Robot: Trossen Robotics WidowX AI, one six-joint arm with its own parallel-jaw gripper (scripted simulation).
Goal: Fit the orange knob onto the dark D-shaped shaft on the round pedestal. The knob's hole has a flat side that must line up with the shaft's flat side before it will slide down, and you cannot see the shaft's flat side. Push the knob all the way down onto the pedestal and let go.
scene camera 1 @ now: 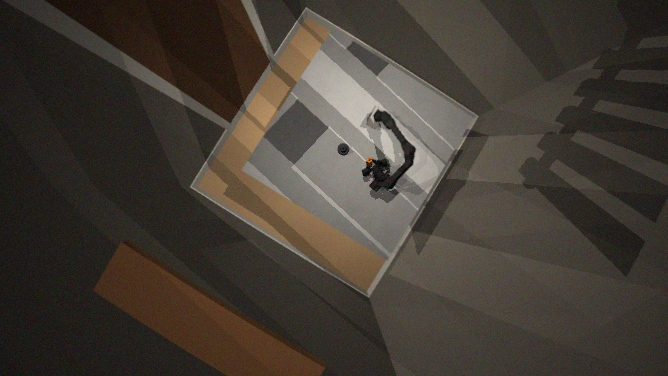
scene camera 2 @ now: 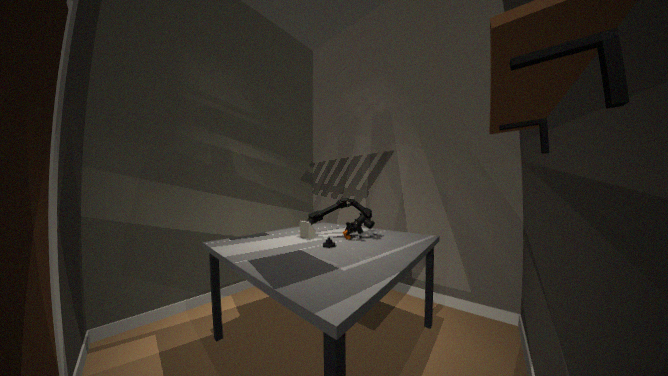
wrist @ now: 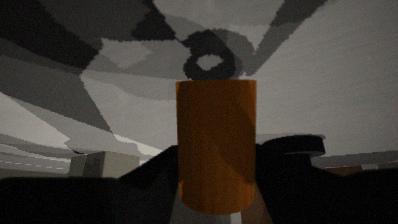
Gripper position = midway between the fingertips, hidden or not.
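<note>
Gripper, mine, in sight (wrist view): my gripper (wrist: 214, 151). Also a pedestal (wrist: 302, 148), an orange knob (wrist: 216, 119).
</note>
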